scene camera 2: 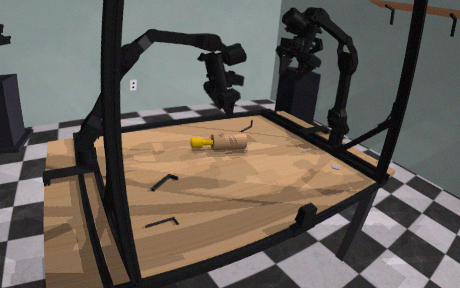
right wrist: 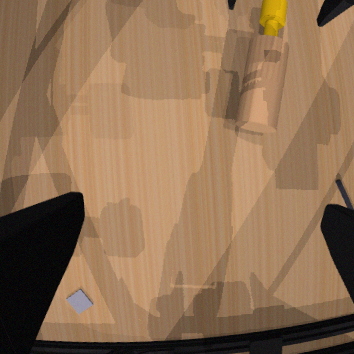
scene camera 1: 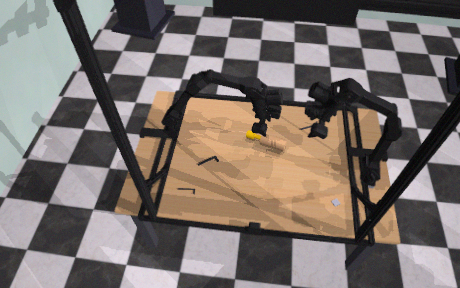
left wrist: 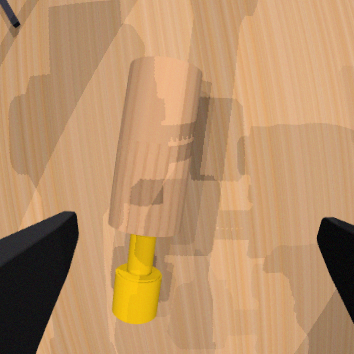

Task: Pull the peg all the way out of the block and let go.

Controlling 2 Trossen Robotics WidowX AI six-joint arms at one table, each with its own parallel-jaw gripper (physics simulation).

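Frame: origin at the left arm's base, x ahead, y left, z up, level; metres.
Seen in the pictures: left gripper, fingertip midpoint: (scene camera 2: 225, 113) (right wrist: 275, 14) (scene camera 1: 267, 128) (left wrist: 202, 227); right gripper, fingertip midpoint: (scene camera 2: 287, 77) (right wrist: 207, 211) (scene camera 1: 309, 128); left arm's base at its link origin: (scene camera 2: 86, 162) (scene camera 1: 172, 127); right arm's base at its link origin: (scene camera 2: 334, 143) (scene camera 1: 367, 179).
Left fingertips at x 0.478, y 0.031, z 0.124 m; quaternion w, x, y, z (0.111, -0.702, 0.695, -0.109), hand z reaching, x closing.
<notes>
Offsets run from my left fingertips to a thing's top centre. "spot": to the spot under its first point.
A yellow peg {dx -0.040, dy +0.031, dz -0.098 m} (scene camera 1: 253, 135) (scene camera 2: 197, 143) (left wrist: 136, 297) (right wrist: 274, 11) has a thick round head and a thinner shaft. The shaft sits in the end of a tan cylindrical block {dx +0.033, dy +0.024, dz -0.088 m} (scene camera 1: 273, 145) (scene camera 2: 230, 141) (left wrist: 155, 150) (right wrist: 262, 85), with part of it showing between head and block. Both lie on the table. My left gripper (scene camera 1: 260, 131) (scene camera 2: 228, 113) (left wrist: 202, 227) is open and empty above the table near them; in its wrist view the peg head lies low, left of centre. My right gripper (scene camera 1: 317, 133) (right wrist: 207, 211) is open and empty, high above the table to the right of the block.
Black L-shaped keys lie on the table: one {dx -0.235, dy -0.168, dz -0.135 m} (scene camera 1: 207, 160) (scene camera 2: 161, 182) left of the peg, one {dx -0.278, dy -0.343, dz -0.137 m} (scene camera 1: 186, 189) (scene camera 2: 160, 222) nearer the front, one {dx +0.185, dy +0.191, dz -0.111 m} (scene camera 2: 247, 128) (right wrist: 345, 194) behind the block. A small grey square {spot: dx +0.375, dy -0.203, dz -0.140 m} (scene camera 1: 336, 202) (scene camera 2: 335, 167) (right wrist: 80, 301) lies at the front right. Black frame bars edge the table.
</notes>
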